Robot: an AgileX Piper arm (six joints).
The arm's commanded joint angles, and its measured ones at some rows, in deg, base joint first. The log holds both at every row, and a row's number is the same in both.
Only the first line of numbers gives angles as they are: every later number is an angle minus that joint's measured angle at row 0.
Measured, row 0:
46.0, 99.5, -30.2, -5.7, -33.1, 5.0
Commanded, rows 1 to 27:
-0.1, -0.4, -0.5, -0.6, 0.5, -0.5
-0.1, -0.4, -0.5, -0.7, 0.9, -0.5
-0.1, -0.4, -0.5, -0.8, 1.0, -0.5
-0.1, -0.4, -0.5, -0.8, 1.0, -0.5
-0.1, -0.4, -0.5, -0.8, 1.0, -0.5
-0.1, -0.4, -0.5, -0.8, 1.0, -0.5
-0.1, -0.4, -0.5, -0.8, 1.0, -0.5
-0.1, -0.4, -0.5, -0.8, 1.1, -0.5
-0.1, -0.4, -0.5, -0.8, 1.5, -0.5
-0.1, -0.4, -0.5, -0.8, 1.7, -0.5
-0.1, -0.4, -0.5, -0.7, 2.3, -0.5
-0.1, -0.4, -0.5, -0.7, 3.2, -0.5
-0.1, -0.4, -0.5, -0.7, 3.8, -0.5
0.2, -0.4, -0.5, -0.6, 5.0, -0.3
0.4, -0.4, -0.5, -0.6, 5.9, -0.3
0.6, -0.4, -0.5, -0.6, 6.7, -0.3
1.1, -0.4, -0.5, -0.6, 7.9, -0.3
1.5, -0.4, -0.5, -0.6, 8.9, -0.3
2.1, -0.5, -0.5, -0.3, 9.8, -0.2
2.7, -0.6, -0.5, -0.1, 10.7, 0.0
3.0, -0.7, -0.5, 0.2, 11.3, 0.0
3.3, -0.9, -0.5, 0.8, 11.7, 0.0
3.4, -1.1, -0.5, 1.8, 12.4, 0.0
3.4, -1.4, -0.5, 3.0, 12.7, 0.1
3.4, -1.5, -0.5, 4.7, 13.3, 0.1
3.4, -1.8, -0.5, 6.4, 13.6, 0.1
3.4, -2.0, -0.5, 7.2, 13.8, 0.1
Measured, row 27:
3.2, -1.4, -0.7, 2.5, 8.7, -0.3
